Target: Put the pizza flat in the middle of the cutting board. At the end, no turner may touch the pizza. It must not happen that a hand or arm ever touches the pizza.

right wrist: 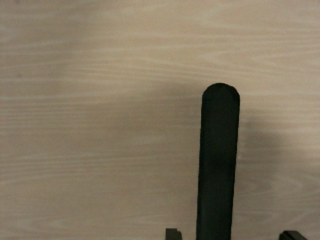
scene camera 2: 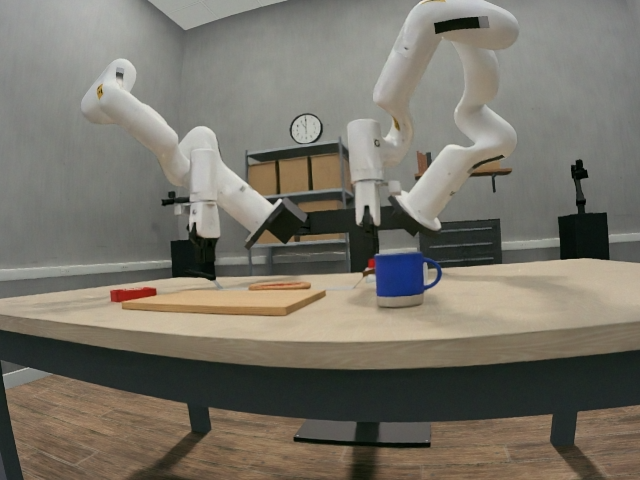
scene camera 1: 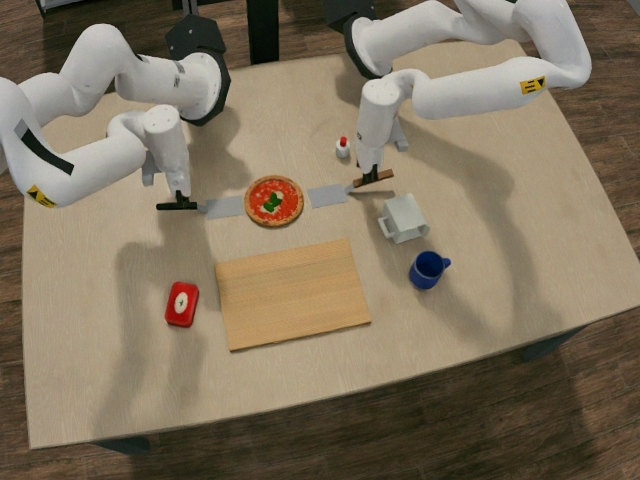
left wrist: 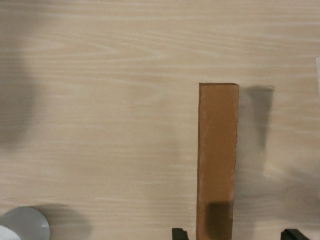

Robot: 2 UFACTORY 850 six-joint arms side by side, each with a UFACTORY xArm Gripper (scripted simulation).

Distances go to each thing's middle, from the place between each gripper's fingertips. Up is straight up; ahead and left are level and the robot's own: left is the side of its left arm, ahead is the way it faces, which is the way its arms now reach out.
I see the brown-handled turner (scene camera 1: 333,194) 8 cm below my left hand (scene camera 2: 371,254), 3 cm to the right of it and 1 cm behind it. From my left hand the other things lie so: white mug (scene camera 1: 404,219): 14 cm ahead, 6 cm below, 5 cm to the left; pizza (scene camera 1: 273,201): 25 cm to the right, 9 cm below, 4 cm behind; cutting board (scene camera 1: 269,298): 29 cm to the right, 24 cm ahead, 9 cm below.
Right now my right hand (scene camera 2: 205,262) is 10 mm to the right of the black-handled turner (scene camera 1: 229,206) and 70 mm above it. Round my right hand: pizza: 40 mm ahead, 240 mm to the left, 90 mm below; then cutting board: 320 mm ahead, 190 mm to the left, 90 mm below; then brown-handled turner: 80 mm ahead, 450 mm to the left, 80 mm below.
